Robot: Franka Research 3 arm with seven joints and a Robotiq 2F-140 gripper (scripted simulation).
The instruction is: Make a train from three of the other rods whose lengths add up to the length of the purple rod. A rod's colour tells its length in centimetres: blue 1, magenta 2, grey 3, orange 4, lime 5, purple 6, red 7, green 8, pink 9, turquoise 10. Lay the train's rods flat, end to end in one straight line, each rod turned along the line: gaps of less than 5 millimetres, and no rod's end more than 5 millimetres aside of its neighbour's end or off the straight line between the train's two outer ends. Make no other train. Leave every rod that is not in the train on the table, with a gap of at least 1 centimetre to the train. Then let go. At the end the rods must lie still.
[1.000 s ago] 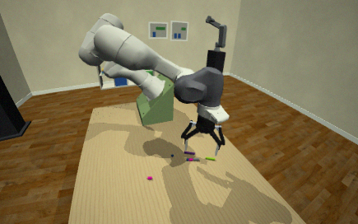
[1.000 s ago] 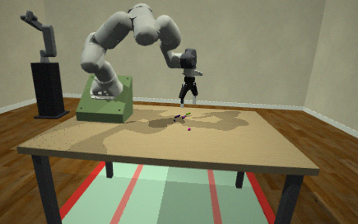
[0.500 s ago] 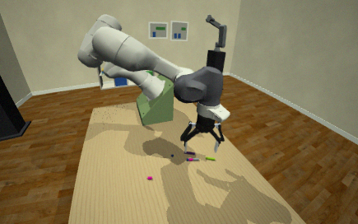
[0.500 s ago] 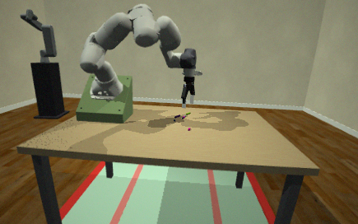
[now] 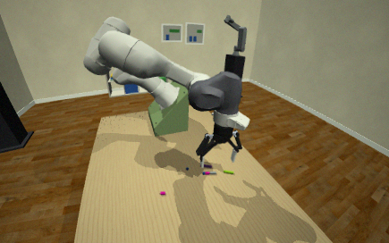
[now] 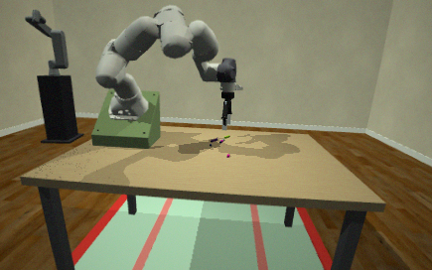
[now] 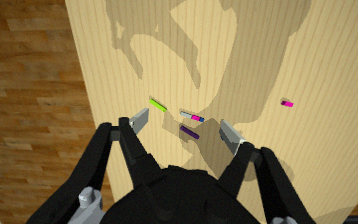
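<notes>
Right now the grey rod is 2 cm behind my hand and 9 cm below it. From my hand the other things lie so: purple rod: 7 cm behind, 1 cm to the right, 9 cm below; then dark blue piece: 10 cm behind, 10 cm to the right, 9 cm below; then lime rod: 2 cm ahead, 7 cm to the left, 9 cm below.
</notes>
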